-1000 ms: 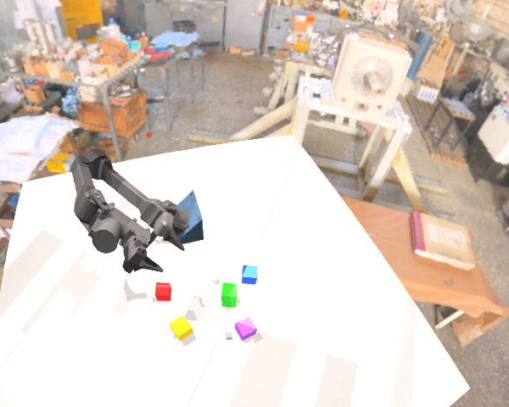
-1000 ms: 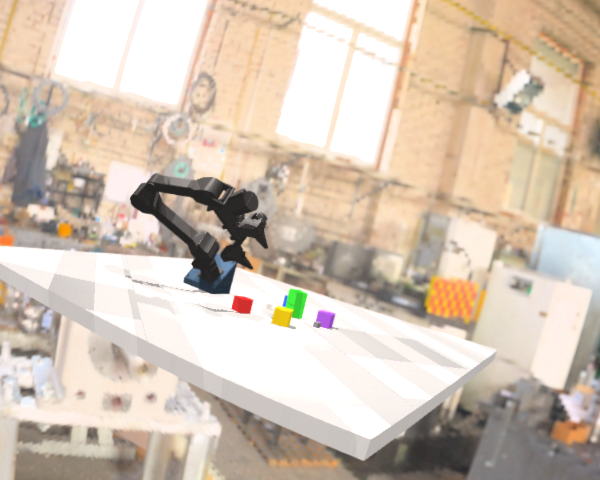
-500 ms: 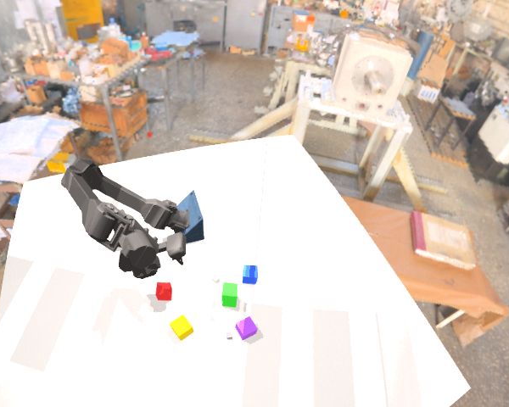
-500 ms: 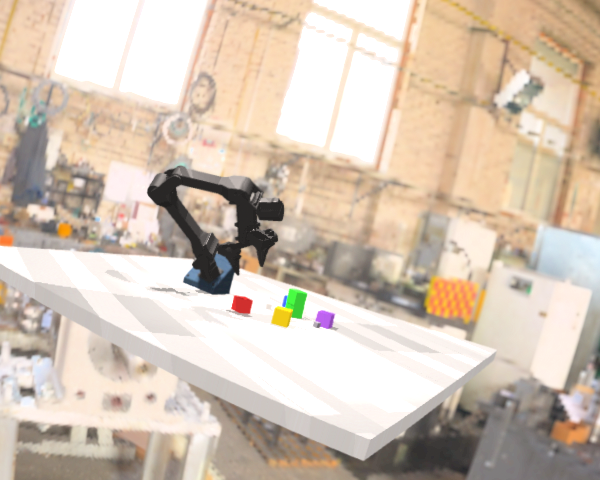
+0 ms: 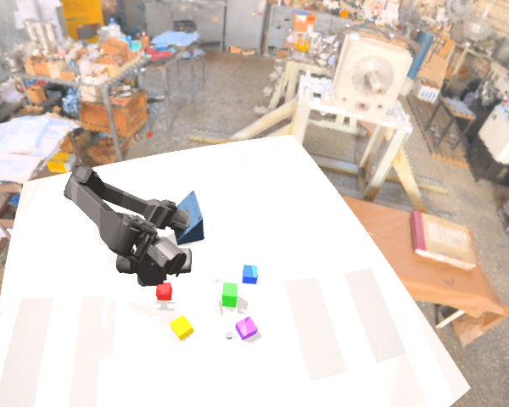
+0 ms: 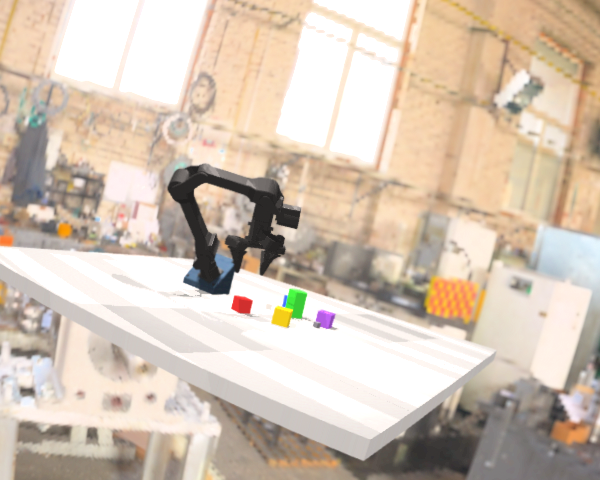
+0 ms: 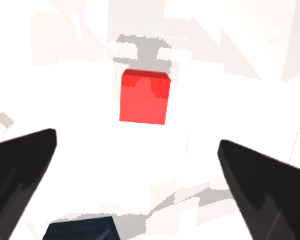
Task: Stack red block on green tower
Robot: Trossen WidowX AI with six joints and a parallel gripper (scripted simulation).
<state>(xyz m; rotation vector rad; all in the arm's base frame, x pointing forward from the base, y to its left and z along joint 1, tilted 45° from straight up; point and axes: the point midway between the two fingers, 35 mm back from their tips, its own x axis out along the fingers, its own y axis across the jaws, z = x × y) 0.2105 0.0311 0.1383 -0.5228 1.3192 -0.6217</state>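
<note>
Now: the red block 90 mm below my gripper tip. Round my gripper tip: yellow block (120 mm ahead, 90 mm below, 40 mm to the left); blue block (260 mm to the left, 90 mm below, 20 mm behind); purple block (210 mm to the left, 150 mm ahead, 90 mm below).
</note>
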